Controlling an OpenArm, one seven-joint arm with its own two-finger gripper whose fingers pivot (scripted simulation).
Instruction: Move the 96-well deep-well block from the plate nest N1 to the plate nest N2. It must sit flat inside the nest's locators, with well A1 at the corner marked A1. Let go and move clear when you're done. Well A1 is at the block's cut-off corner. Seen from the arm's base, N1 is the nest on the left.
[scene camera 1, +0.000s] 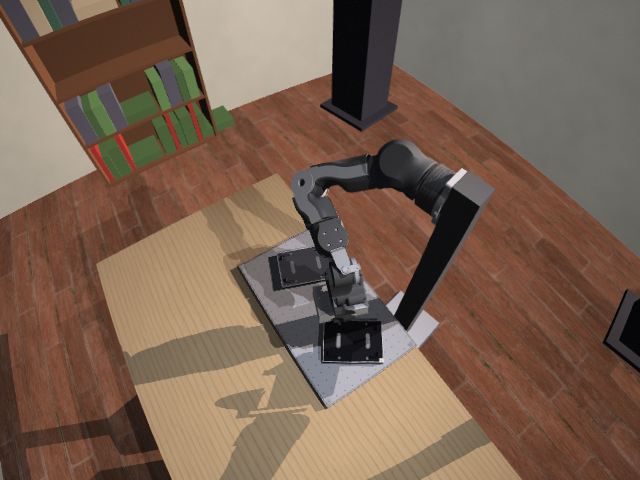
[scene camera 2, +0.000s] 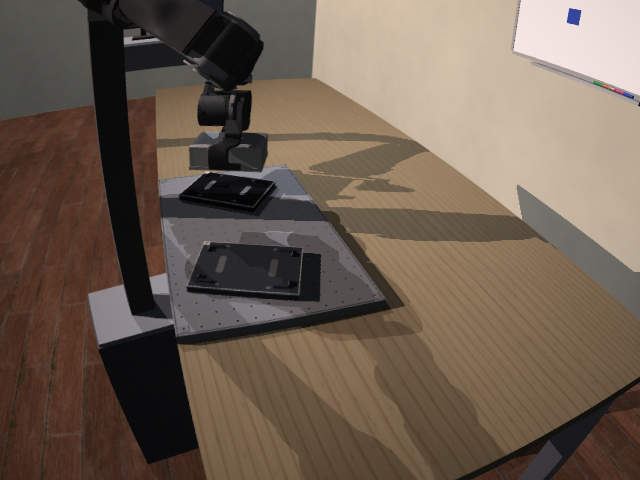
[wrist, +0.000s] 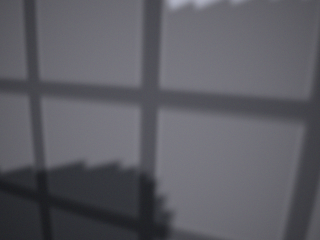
Path:
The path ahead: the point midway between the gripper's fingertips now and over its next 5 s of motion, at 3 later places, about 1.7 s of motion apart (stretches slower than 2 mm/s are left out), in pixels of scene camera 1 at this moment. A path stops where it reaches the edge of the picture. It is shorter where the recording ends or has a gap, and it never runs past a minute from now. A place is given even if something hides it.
My gripper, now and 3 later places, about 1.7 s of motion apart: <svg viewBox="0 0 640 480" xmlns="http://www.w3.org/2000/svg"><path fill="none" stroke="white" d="M339 302L316 266L303 247L305 263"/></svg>

